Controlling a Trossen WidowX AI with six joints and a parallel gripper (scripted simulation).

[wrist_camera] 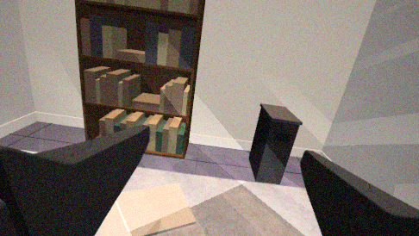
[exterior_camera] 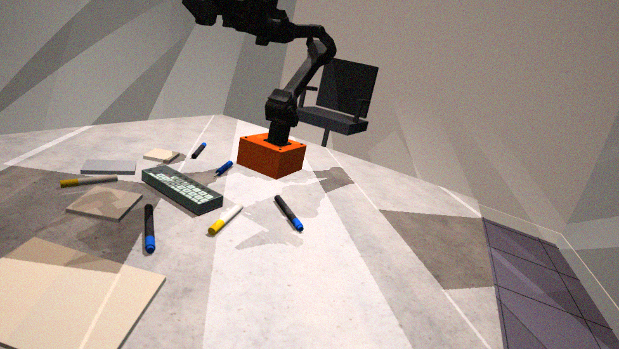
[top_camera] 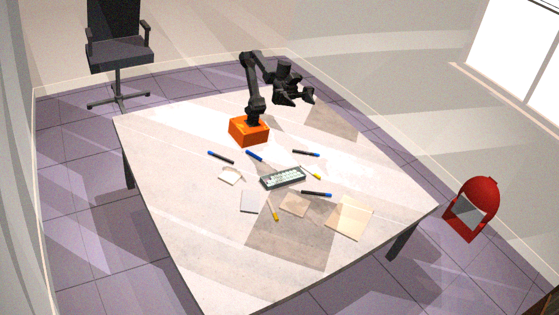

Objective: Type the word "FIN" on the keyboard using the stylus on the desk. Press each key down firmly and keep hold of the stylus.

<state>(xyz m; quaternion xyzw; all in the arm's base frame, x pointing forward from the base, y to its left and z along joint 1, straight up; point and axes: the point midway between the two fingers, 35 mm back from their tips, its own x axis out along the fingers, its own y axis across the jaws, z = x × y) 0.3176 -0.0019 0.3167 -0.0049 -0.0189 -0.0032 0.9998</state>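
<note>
My gripper tip is 39 cm above the N key, 2 cm to the left of it and 1 cm past it. Round my gripper tip: blue stylus: 39 cm below, 17 cm behind, 4 cm to the right; stylus tip: 39 cm below, 14 cm behind, 3 cm to the right.
</note>
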